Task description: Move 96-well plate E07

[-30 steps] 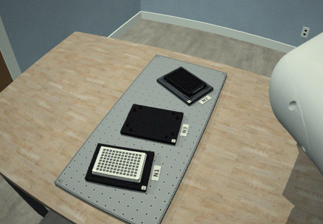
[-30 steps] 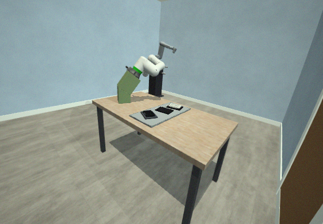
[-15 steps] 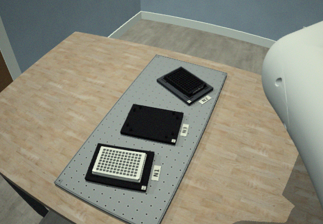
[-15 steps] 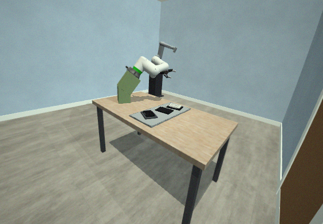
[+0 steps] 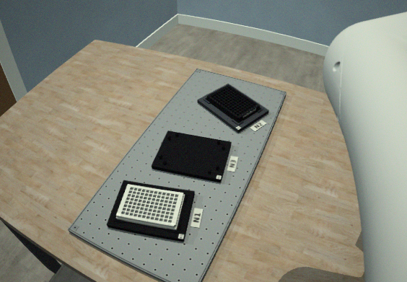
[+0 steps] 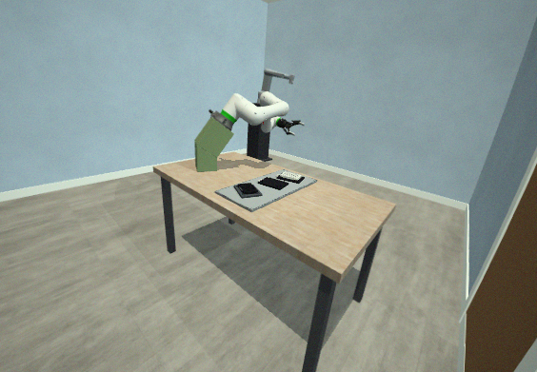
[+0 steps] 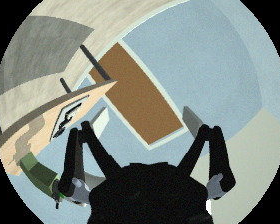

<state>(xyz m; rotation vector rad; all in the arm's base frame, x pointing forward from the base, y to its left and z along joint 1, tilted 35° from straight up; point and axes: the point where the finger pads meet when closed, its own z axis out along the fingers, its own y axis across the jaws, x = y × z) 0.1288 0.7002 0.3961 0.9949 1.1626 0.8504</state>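
Now: the black 96-well plate E07 36 cm ahead of my hand, 97 cm to the right of it and 23 cm below it. The rest, counted from my hand: label N3: 29 cm ahead, 79 cm to the right, 25 cm below; then white plate E01: 39 cm ahead, 59 cm to the right, 23 cm below; then label N1: 30 cm ahead, 62 cm to the right, 25 cm below.
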